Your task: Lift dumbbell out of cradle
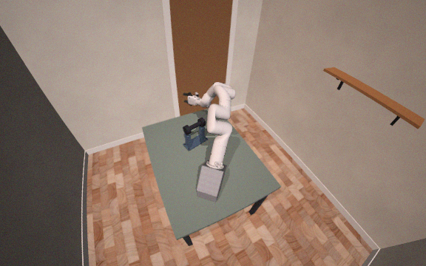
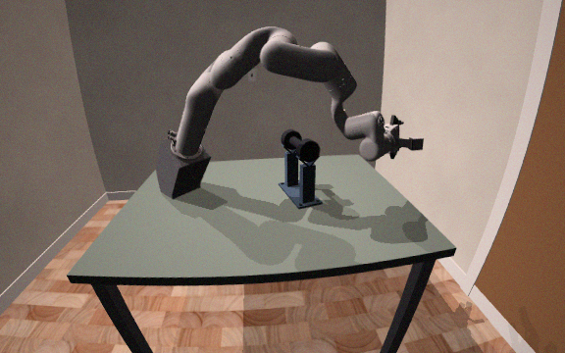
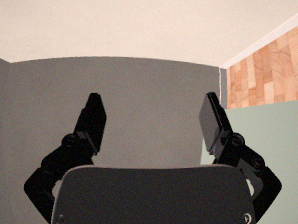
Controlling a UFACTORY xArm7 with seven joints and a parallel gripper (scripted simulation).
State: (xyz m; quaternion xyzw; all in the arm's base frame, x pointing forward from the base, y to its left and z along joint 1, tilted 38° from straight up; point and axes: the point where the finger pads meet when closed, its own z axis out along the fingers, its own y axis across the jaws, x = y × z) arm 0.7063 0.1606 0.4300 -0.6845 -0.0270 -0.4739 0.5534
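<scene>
Now: the black dumbbell 400 mm behind my hand, 50 mm below it and 30 mm to the left of it. From my hand the other things lie so: blue cradle (400 mm behind, 170 mm below, 30 mm to the left).
</scene>
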